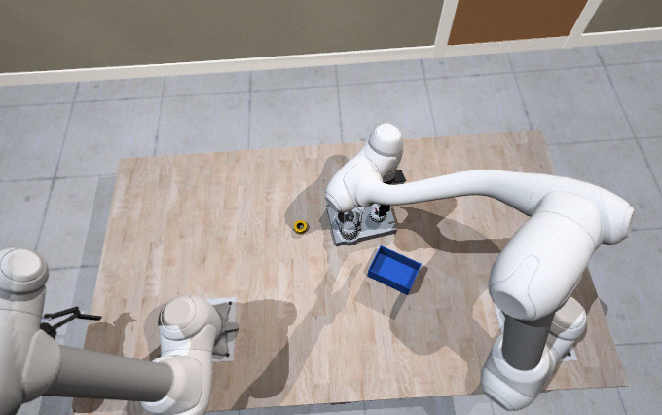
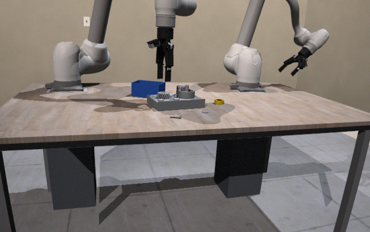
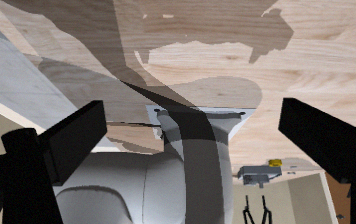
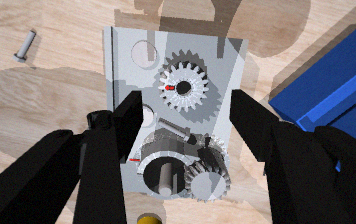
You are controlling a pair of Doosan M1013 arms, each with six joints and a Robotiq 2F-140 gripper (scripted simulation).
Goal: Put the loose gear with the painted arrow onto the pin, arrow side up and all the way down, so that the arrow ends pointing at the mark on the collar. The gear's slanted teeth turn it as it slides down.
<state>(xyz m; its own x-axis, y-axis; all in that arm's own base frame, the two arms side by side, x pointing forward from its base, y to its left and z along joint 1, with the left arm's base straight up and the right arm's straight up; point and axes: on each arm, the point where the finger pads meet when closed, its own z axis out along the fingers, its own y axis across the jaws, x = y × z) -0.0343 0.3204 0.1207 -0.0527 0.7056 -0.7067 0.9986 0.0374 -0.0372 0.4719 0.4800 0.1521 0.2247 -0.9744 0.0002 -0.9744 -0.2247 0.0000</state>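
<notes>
Now: right hand 100 mm above the loose gear. Round my right hand: bolt: 220 mm ahead, 30 mm to the left, 150 mm below; blue bin: 220 mm behind, 50 mm to the right, 130 mm below.
</notes>
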